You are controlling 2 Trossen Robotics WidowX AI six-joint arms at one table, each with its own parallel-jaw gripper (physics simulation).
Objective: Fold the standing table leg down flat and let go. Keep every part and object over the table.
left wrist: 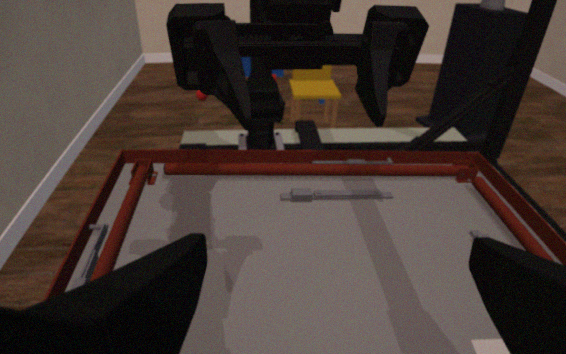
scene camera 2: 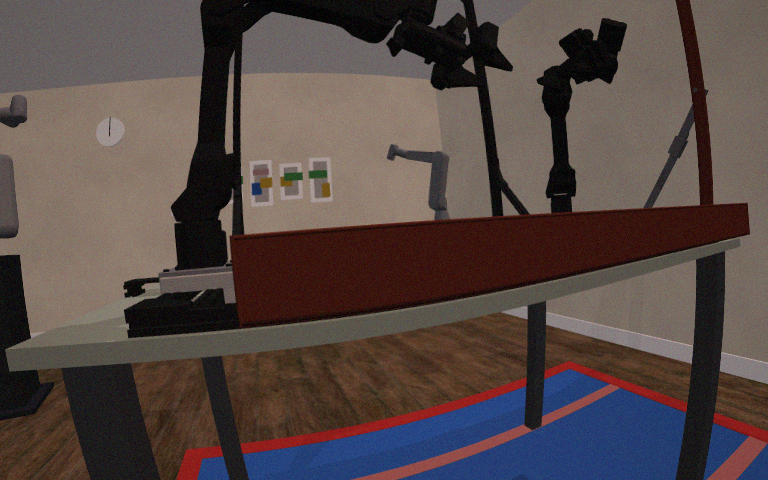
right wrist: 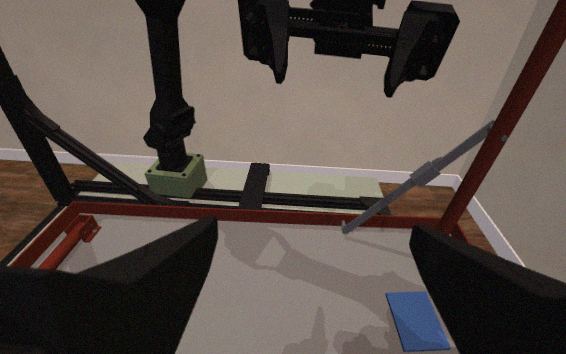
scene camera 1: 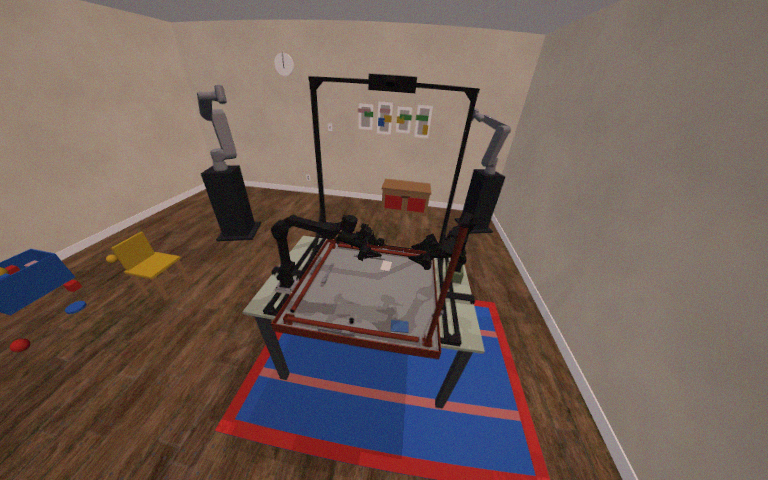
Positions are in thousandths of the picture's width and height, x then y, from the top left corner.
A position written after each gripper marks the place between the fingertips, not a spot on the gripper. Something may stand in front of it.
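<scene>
Blue card (right wrist: 731,888); out of frame in the left wrist view. Red-brown table leg (scene camera 1: 604,478). Grey hinged brace (right wrist: 720,524). Grey table panel (scene camera 1: 465,603), (left wrist: 704,758), (right wrist: 473,792). The left gripper (scene camera 2: 714,155), (left wrist: 600,708), (right wrist: 589,242). The right gripper (scene camera 2: 649,161), (left wrist: 559,349), (right wrist: 556,654).
</scene>
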